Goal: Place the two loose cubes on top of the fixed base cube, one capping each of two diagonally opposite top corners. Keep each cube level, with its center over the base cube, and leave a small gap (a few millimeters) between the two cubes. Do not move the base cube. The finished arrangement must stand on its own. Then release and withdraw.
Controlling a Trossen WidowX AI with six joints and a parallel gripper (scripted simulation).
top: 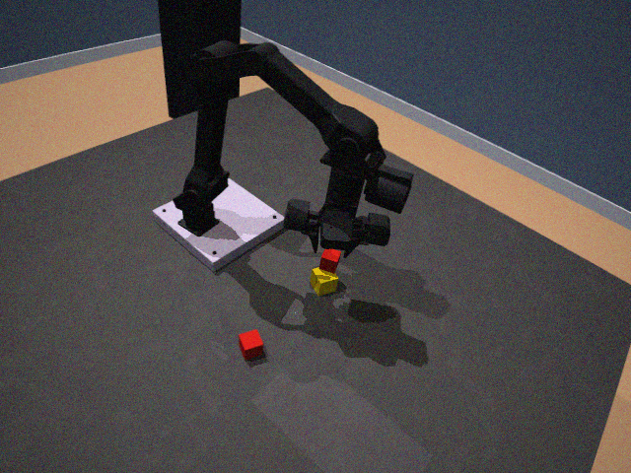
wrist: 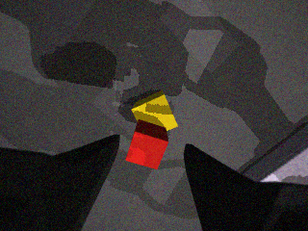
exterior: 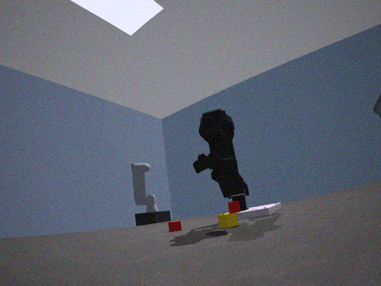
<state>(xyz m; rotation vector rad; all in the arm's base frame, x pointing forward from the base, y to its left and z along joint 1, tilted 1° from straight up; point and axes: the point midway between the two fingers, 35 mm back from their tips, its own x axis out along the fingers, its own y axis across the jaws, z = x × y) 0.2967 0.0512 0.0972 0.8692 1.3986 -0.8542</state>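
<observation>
My gripper tip is now 1 cm to the left of the yellow cube and 7 cm above it.
</observation>
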